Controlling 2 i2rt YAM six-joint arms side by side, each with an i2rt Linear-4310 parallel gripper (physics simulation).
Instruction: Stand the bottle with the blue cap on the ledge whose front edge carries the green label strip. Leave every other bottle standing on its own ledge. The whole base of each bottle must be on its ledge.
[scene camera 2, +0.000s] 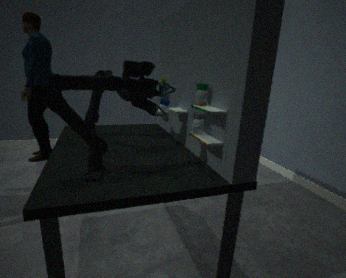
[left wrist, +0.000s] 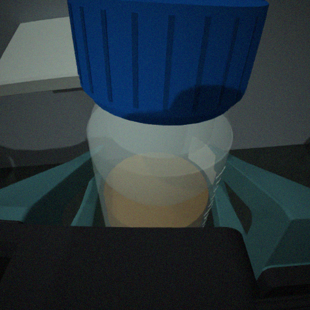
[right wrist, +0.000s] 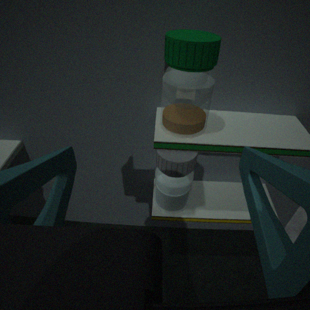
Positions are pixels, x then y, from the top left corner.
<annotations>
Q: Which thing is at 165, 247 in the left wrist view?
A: My left gripper.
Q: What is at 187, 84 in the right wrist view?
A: A green-capped bottle.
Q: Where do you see a blue-capped bottle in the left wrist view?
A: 159, 134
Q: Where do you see a pale-capped bottle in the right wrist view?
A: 173, 177
</annotations>
